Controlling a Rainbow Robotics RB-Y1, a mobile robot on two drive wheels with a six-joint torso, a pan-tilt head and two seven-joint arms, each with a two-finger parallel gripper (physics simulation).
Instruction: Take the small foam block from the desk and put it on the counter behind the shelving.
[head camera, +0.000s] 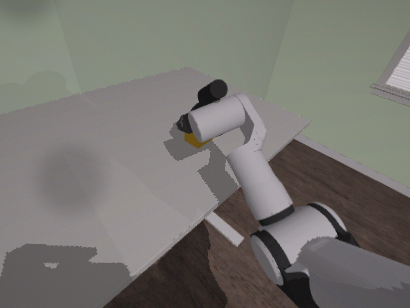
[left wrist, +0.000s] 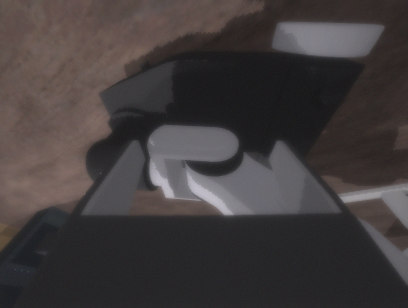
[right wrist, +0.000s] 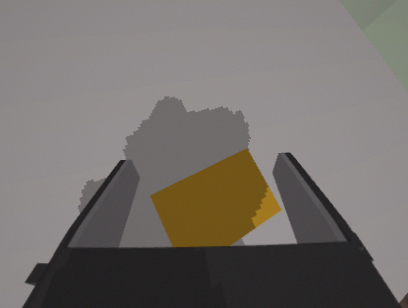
Observation:
I see my left gripper (left wrist: 207, 149), my right gripper (right wrist: 204, 165), a small yellow foam block (right wrist: 217, 206) and a grey desk (head camera: 105, 184).
The left wrist view misses the small yellow foam block: it is out of frame.

